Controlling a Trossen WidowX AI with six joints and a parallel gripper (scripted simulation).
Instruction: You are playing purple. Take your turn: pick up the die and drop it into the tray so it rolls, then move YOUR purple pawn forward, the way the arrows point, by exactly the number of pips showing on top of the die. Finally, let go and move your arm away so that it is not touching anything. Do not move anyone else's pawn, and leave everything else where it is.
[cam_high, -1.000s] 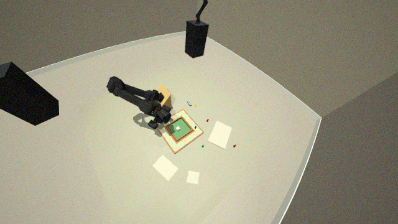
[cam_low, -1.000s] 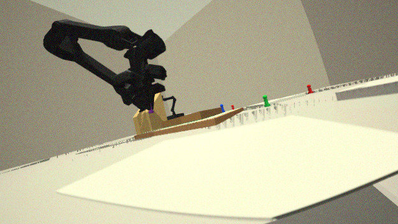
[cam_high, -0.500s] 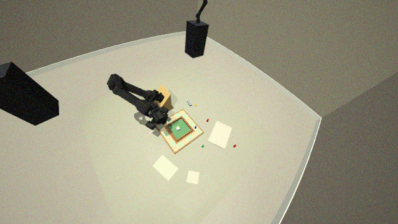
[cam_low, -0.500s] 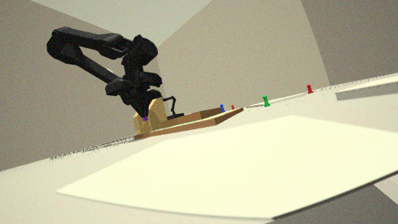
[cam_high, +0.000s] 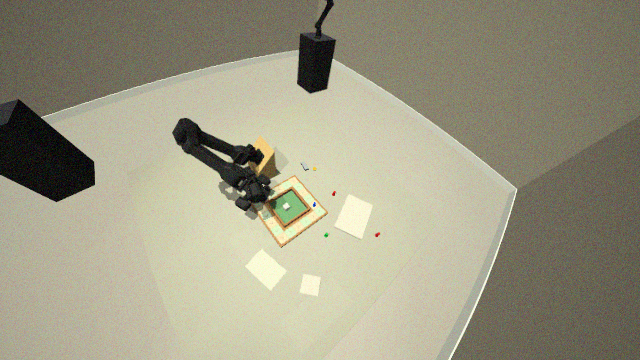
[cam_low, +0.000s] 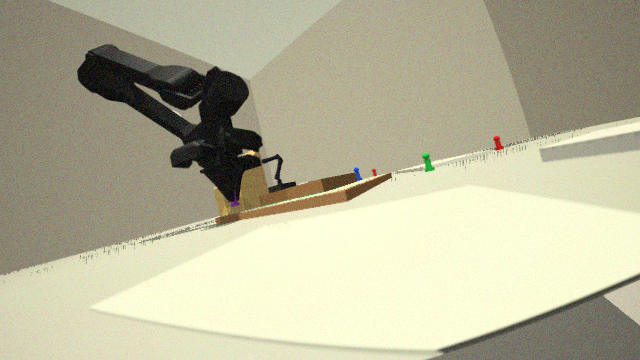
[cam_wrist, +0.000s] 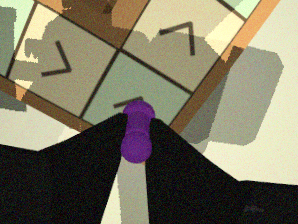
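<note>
Right now the white die is 110 mm ahead of my gripper tip, 100 mm to the left of it and 10 mm below it. From my gripper tip the other things lie so: purple pawn 10 mm above; blue pawn 230 mm to the left, 180 mm ahead, 10 mm below; green tray 120 mm to the left, 110 mm ahead, 30 mm below.
</note>
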